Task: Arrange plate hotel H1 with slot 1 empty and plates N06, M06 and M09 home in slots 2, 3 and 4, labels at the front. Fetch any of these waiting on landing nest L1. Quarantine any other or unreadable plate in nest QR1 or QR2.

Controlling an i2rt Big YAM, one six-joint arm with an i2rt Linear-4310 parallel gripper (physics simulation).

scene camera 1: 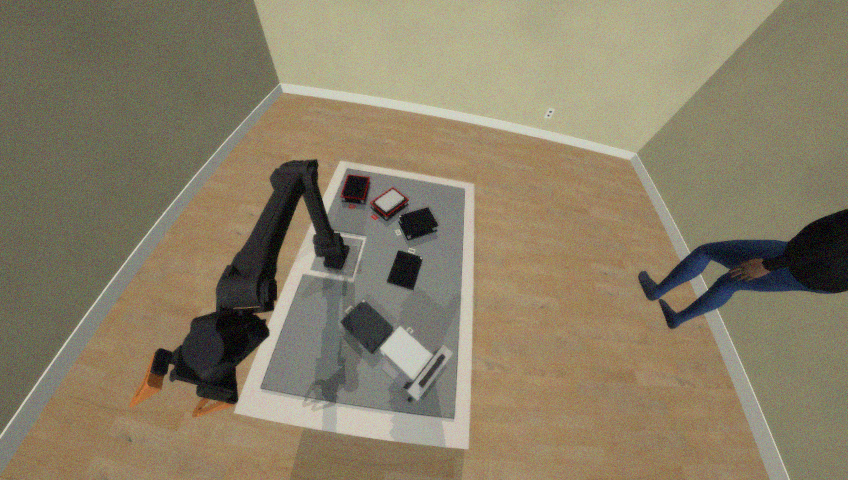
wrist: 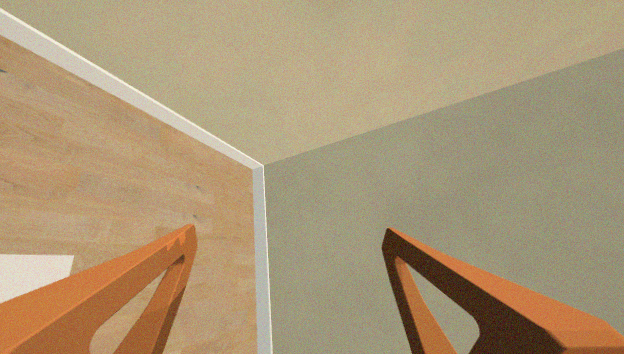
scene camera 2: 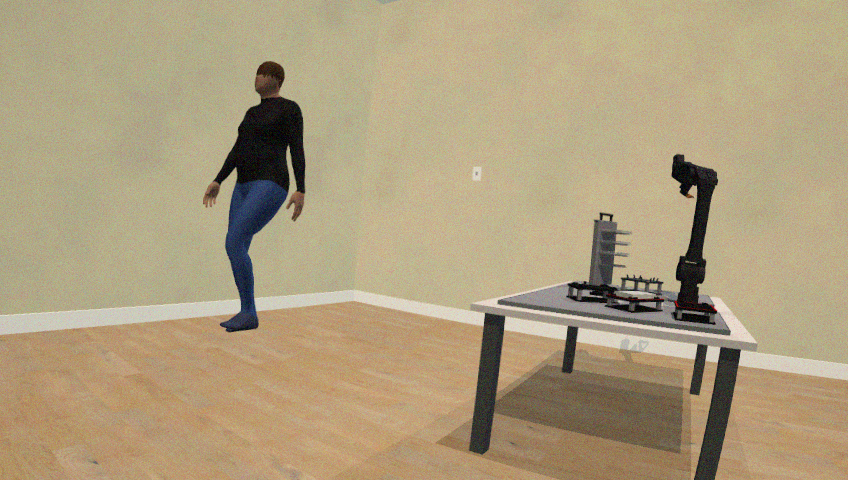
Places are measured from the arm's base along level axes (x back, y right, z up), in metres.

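Pixels of known places: gripper, fingertip midpoint: (scene camera 1: 164, 409) (wrist: 294, 236); arm's base at its link origin: (scene camera 1: 337, 256).
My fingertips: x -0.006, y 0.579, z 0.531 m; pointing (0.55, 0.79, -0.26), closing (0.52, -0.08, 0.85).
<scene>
For each thing: its top centre in the pictures, then the offset to it from my fingertips. "spot": a spot on its surface instead. Level surfaces: height alone.
- plate hotel at a spot on its surface: (scene camera 1: 439, 362) spot: dx -0.465, dy -0.192, dz -0.165 m
- white plate at its top centre: (scene camera 2: 635, 292) (scene camera 1: 389, 199) dx -0.154, dy -0.925, dz -0.471 m
- red-edged nest at its top centre: (scene camera 2: 695, 303) (scene camera 1: 355, 185) dx +0.045, dy -0.975, dz -0.479 m
- dark grey slab at its top centre: (scene camera 1: 366, 324) (scene camera 2: 642, 279) dx -0.223, dy -0.302, dz -0.465 m
- table's at its surface level: dz -0.540 m
My gripper (scene camera 1: 161, 410) (scene camera 2: 687, 195) (wrist: 294, 236) is open and empty, raised high and out beyond the table's left edge in scene camera 1. The plate hotel (scene camera 1: 439, 362) (scene camera 2: 603, 252) is a grey tower with several shelves; no plate can be made out on them in scene camera 2. Its top level looks pale from above. A white plate (scene camera 1: 390, 201) (scene camera 2: 635, 294) lies on a red-edged nest. Another red-edged nest (scene camera 1: 355, 188) (scene camera 2: 695, 308) shows a dark top with no visible plate. Two black nests (scene camera 1: 418, 223) (scene camera 1: 404, 270) stand nearby. Labels are too small to read.
A dark grey slab (scene camera 1: 366, 325) lies beside the hotel. The arm's base (scene camera 1: 335, 252) stands in a white outlined square at the table's (scene camera 1: 468, 333) (scene camera 2: 606, 324) left edge. A person (scene camera 1: 731, 267) (scene camera 2: 264, 148) stands away from the table.
</scene>
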